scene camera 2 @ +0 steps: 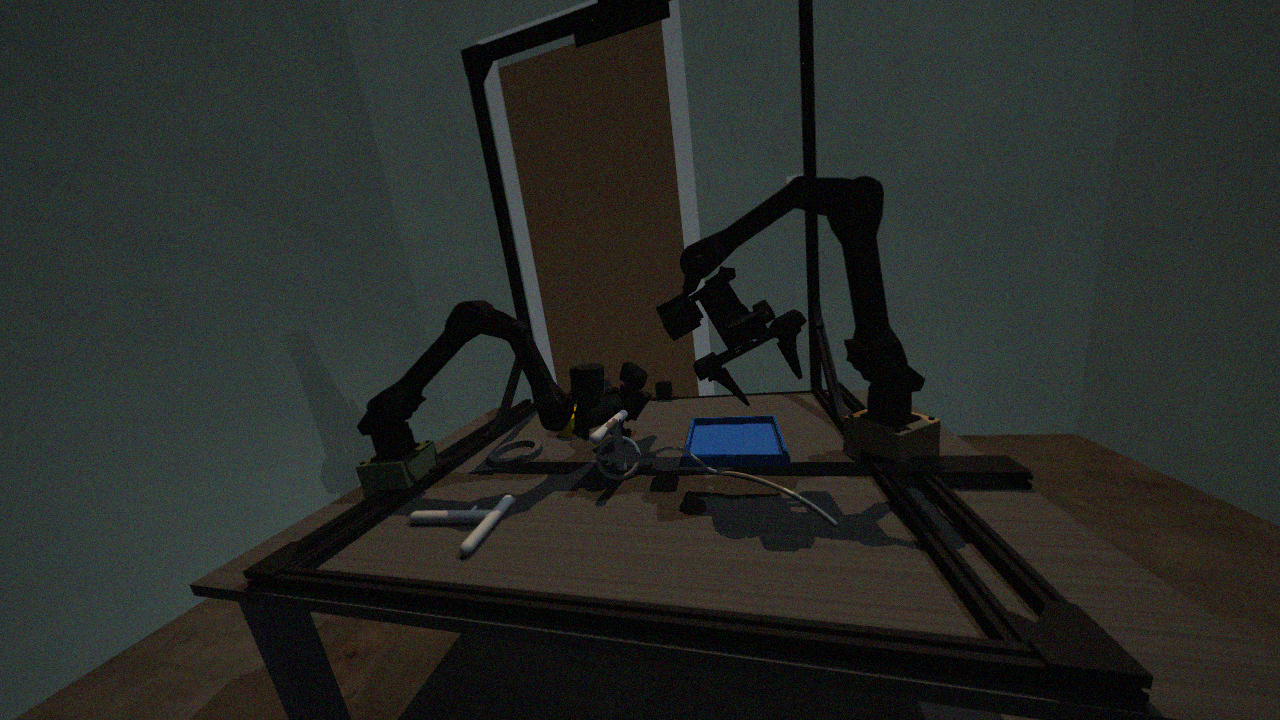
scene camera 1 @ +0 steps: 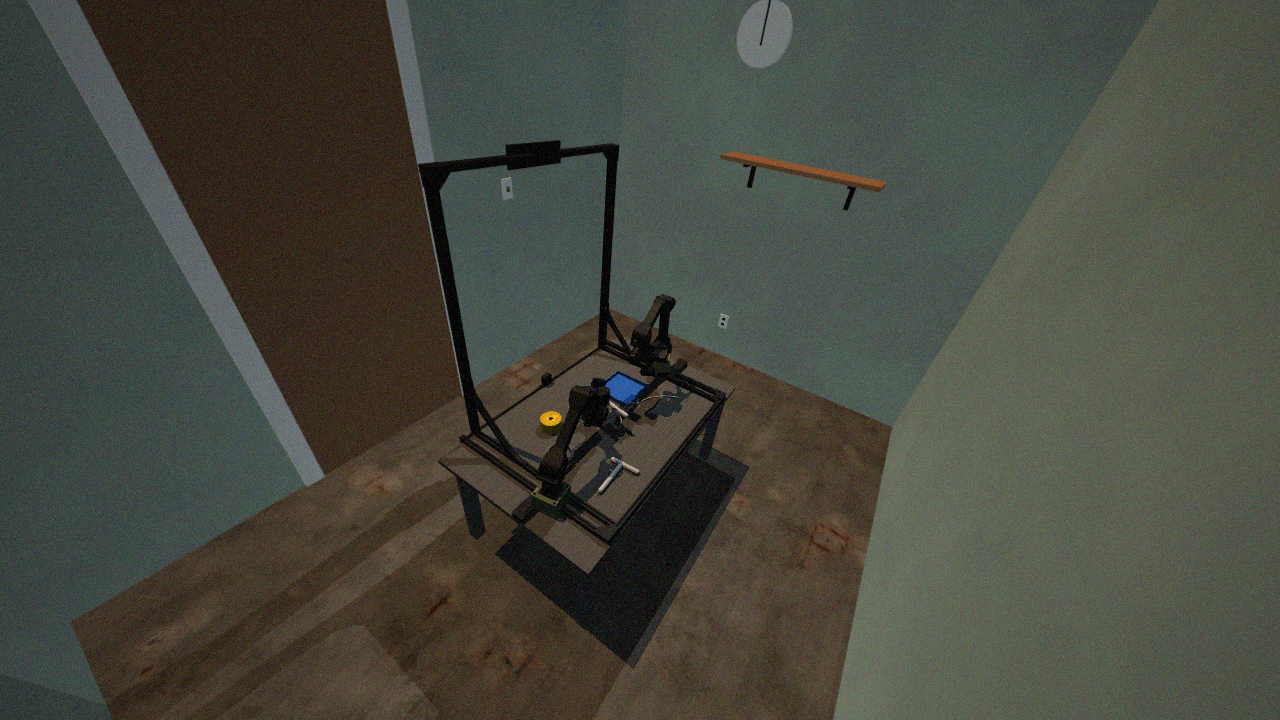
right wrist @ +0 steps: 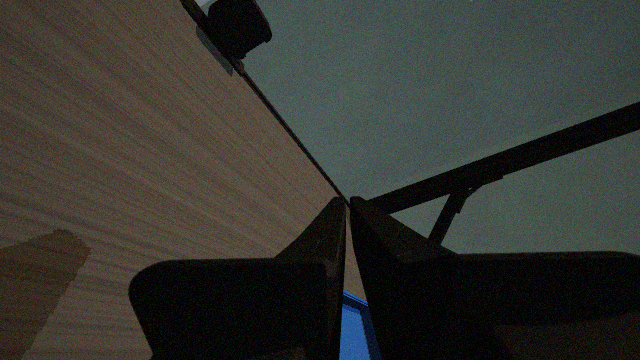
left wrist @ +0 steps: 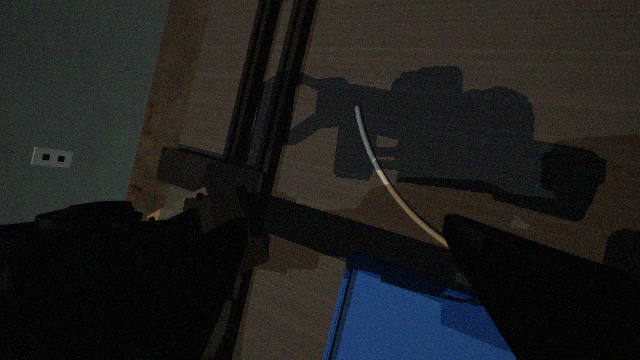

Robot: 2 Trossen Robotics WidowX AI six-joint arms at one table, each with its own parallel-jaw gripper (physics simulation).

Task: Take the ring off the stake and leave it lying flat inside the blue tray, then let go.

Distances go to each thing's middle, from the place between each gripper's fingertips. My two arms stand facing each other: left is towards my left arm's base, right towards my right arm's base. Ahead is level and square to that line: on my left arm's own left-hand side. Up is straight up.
Labels:
Now: the blue tray (scene camera 2: 747, 441) 160 mm behind my left hand, 150 mm below it and 50 mm to the right of it.
I see the blue tray 18 cm to the left of my right hand, 10 cm ahead of it and 8 cm below it.

